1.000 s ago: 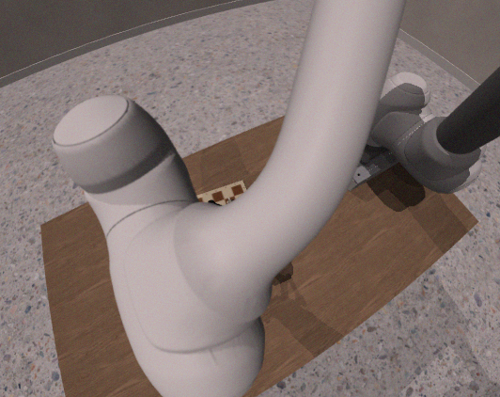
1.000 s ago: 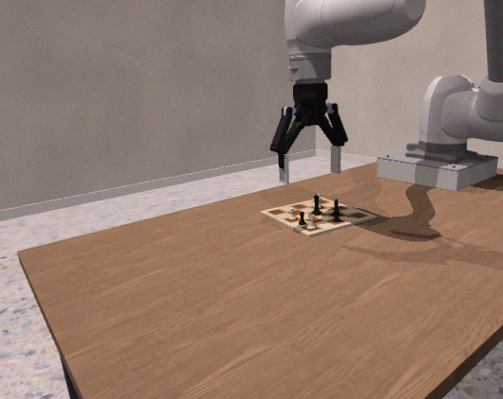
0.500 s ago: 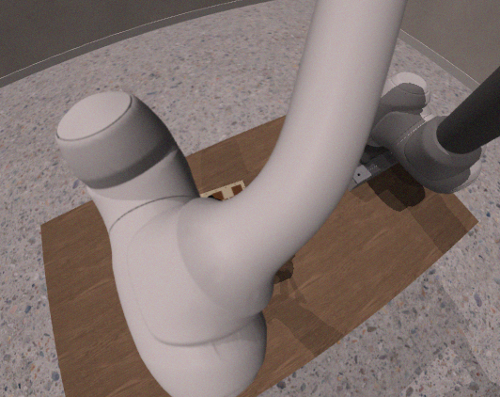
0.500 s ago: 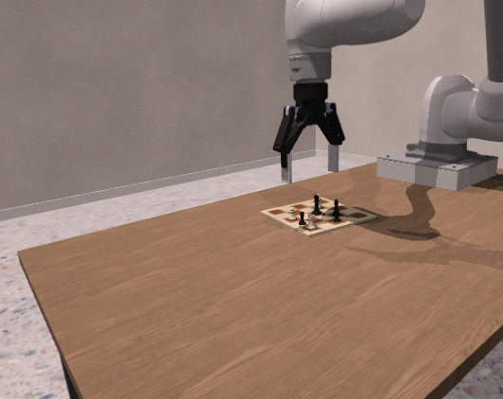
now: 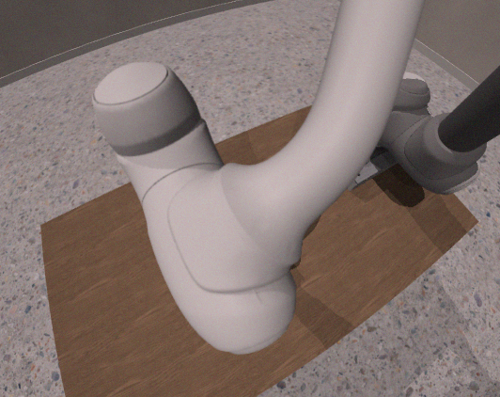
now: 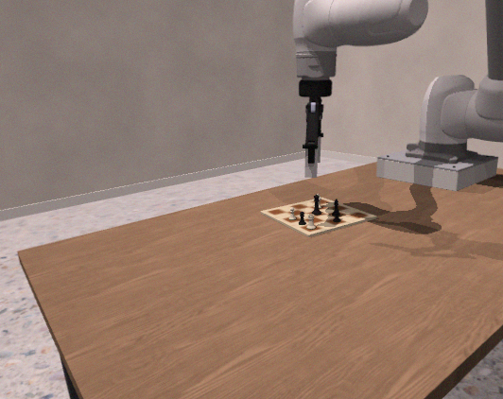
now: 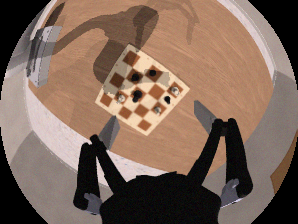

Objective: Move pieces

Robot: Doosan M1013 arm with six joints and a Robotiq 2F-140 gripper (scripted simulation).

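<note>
My hand is 11 cm above the tall black piece, 4 cm past it and 3 cm to the left of it. The rest, counted from my hand: chessboard: 14 cm below, 4 cm behind, 3 cm to the right.
</note>
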